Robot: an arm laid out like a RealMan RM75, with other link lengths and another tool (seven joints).
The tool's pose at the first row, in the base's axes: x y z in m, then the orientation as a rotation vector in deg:
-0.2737, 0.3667, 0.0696, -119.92, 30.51, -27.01
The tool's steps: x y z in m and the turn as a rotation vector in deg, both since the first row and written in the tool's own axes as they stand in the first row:
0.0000, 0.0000, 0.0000, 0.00, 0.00, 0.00
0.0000, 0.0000, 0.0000, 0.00, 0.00, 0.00
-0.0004, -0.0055, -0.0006, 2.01, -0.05, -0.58
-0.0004, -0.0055, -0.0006, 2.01, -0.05, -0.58
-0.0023, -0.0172, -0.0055, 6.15, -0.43, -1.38
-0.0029, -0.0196, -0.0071, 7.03, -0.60, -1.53
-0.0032, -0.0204, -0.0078, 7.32, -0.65, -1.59
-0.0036, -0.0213, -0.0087, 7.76, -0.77, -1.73
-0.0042, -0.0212, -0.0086, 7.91, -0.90, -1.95
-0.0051, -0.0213, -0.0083, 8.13, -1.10, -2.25
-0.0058, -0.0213, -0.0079, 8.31, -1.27, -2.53
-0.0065, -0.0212, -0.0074, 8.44, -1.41, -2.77
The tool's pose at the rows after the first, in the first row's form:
-0.2737, 0.3667, 0.0696, -119.92, 30.51, -27.01
-0.2737, 0.3667, 0.0696, -119.92, 30.51, -27.01
-0.2733, 0.3693, 0.0745, -118.21, 29.21, -27.64
-0.2733, 0.3693, 0.0745, -118.21, 29.21, -27.64
-0.2751, 0.3729, 0.0867, -114.57, 26.81, -28.37
-0.2760, 0.3733, 0.0894, -113.80, 26.28, -28.42
-0.2765, 0.3734, 0.0904, -113.55, 26.09, -28.44
-0.2771, 0.3735, 0.0916, -113.19, 25.74, -28.47
-0.2775, 0.3738, 0.0914, -113.14, 25.40, -28.48
-0.2781, 0.3745, 0.0912, -113.05, 24.91, -28.47
-0.2785, 0.3752, 0.0909, -112.99, 24.48, -28.48
-0.2788, 0.3759, 0.0905, -112.96, 24.11, -28.48

